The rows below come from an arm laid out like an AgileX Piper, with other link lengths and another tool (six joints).
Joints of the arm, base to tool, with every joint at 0 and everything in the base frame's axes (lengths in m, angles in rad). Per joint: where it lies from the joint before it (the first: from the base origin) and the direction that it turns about. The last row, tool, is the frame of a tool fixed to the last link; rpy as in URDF.
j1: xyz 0 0 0.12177 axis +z
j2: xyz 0 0 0 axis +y
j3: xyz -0.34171 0 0.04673 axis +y
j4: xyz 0.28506 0 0.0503 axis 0.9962 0 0.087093
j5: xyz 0 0 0 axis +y
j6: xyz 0.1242 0 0.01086 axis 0.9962 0 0.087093
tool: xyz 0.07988 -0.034 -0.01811 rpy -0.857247 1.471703 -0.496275
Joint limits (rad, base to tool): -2.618..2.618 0..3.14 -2.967..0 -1.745..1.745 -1.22..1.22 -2.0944..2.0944
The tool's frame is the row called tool.
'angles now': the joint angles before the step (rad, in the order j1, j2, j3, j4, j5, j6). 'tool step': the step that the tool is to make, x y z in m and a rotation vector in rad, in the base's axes. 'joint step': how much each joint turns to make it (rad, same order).
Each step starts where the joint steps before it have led.
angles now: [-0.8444 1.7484 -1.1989 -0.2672 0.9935 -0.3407]
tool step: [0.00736 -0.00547 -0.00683 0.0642 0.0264 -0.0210]
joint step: [-0.0056 0.0669 -0.0806 0.0366 0.0778 -0.0184]
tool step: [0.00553 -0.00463 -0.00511 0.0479 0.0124 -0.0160]
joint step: [-0.0076 0.0492 -0.0616 0.0307 0.0549 -0.0156]
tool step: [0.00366 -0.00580 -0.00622 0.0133 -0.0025 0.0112]
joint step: [-0.0071 0.0261 -0.0203 0.0119 -0.0015 -0.0235]
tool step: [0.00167 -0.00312 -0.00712 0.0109 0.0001 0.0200]
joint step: [-0.0047 0.0166 -0.0016 0.0070 -0.0112 -0.0263]
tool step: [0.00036 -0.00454 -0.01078 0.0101 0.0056 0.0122]
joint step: [-0.0070 0.0251 -0.0004 0.0010 -0.0164 -0.0173]
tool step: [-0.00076 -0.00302 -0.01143 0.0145 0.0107 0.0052]
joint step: [-0.0062 0.0265 -0.0001 0.0001 -0.0101 -0.0099]
